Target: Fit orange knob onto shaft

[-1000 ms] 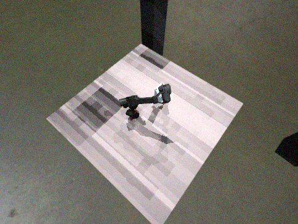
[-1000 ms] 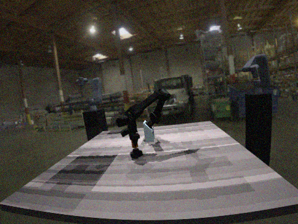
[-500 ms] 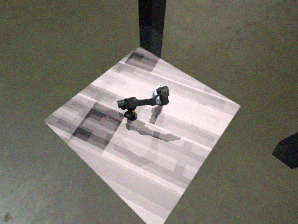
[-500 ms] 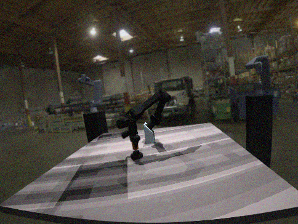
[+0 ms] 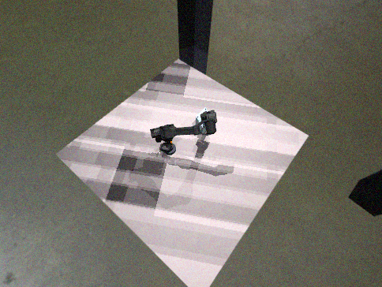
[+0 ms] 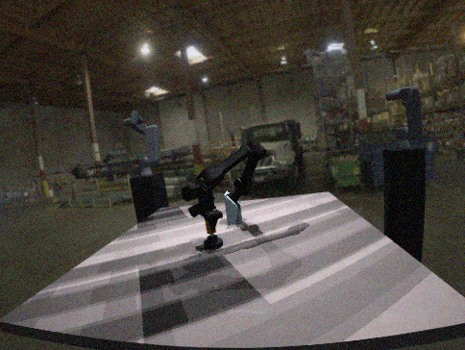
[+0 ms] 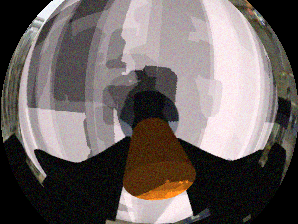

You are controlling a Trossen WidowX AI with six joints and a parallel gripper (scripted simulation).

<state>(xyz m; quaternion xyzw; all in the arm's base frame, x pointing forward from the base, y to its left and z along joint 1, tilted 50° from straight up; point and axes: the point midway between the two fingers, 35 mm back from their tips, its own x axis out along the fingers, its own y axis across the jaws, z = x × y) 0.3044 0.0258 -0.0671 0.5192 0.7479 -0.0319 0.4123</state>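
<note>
Now: the orange knob 30 mm above my gripper tip. Also, from my gripper tip: dark round pedestal 40 mm below.
</note>
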